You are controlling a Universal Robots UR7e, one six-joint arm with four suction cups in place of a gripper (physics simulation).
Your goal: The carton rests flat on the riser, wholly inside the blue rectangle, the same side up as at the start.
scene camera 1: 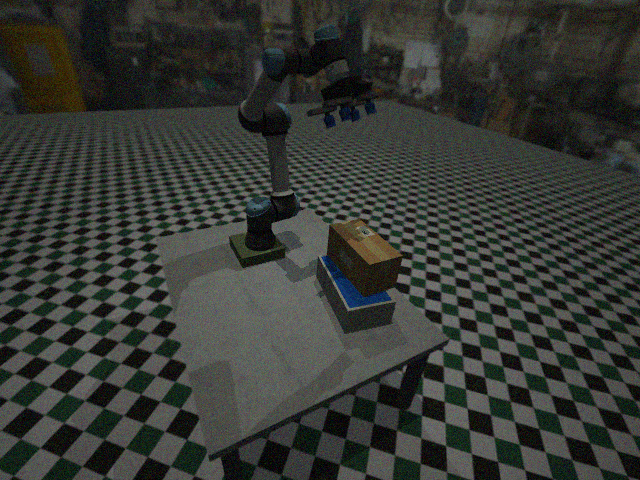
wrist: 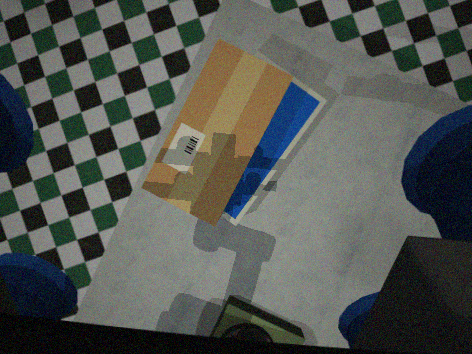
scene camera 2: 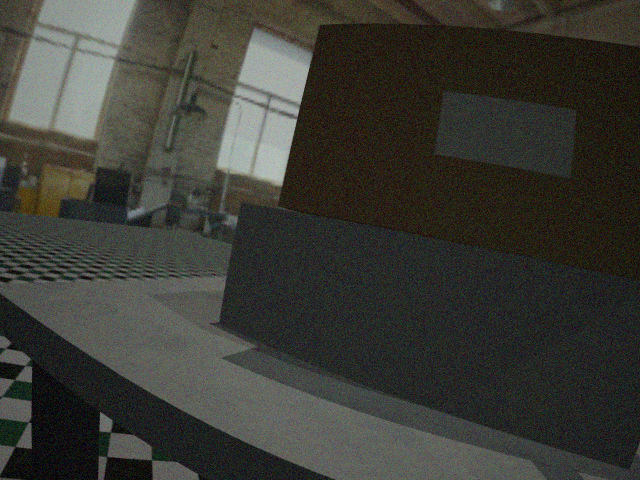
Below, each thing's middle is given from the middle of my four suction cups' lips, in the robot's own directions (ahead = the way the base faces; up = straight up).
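Riser [scene camera 2: 536, 349]: 110 mm ahead of my suction cup, 20 mm to the left of it and 680 mm below it. Brown carton [scene camera 1: 372, 265]: my suction cup is 540 mm above it, 90 mm short of it and 70 mm to the right of it.
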